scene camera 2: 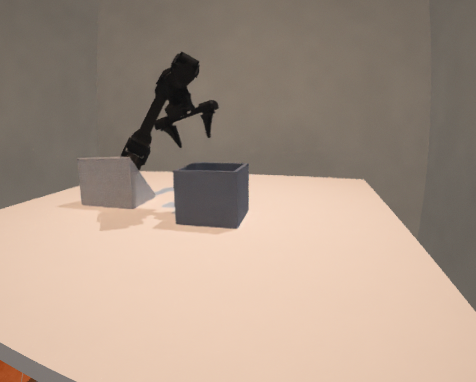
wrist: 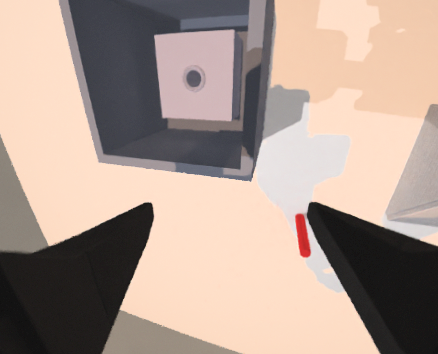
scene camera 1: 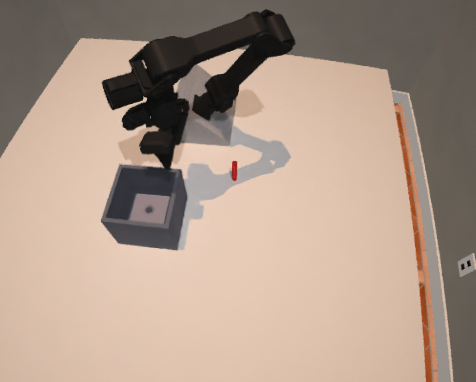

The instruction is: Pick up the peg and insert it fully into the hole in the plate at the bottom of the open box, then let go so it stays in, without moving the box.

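Where they show: gripper, fingertip midpoint: (scene camera 2: 194, 142) (wrist: 231, 209) (scene camera 1: 173, 156); arm's base at its link origin: (scene camera 2: 126, 173) (scene camera 1: 201, 107).
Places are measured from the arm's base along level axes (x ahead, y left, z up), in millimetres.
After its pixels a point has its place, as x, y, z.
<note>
The red peg (scene camera 1: 234, 171) @[189, 106, -52] (wrist: 303, 236) @[183, 98, -45] lies on its side on the table, outside the box and near the right fingertip in the wrist view. It does not show in the scene camera 2 view. The open dark blue-grey box (scene camera 1: 145, 234) @[404, -97, -12] (scene camera 2: 207, 199) @[326, -188, -30] (wrist: 150, 165) @[344, -33, 38] stands upright. A pale pinkish plate (scene camera 1: 161, 201) @[297, -80, -43] (wrist: 175, 102) @[350, -84, -42] with a round dark hole (scene camera 1: 149, 210) @[316, -113, -60] (wrist: 193, 78) is at its bottom; the hole looks empty. My gripper (scene camera 2: 195, 142) @[253, -34, 96] (wrist: 231, 209) @[253, -34, 96] is open and empty, its fingers wide apart. It hangs above table height, higher than the box rim and behind the box in the scene camera 2 view.
A grey wedge-shaped block (scene camera 1: 207, 132) @[60, 20, -42] (scene camera 2: 105, 182) @[-44, -67, -18] (wrist: 420, 175) @[59, 5, -67] stands on the table (scene camera 1: 300, 275) @[462, 282, -100] (scene camera 2: 300, 280) @[536, -429, -100] beside the arm's base. In the scene camera 1 view the peg lies to the right of the box. The arm's shadow falls around the peg.
</note>
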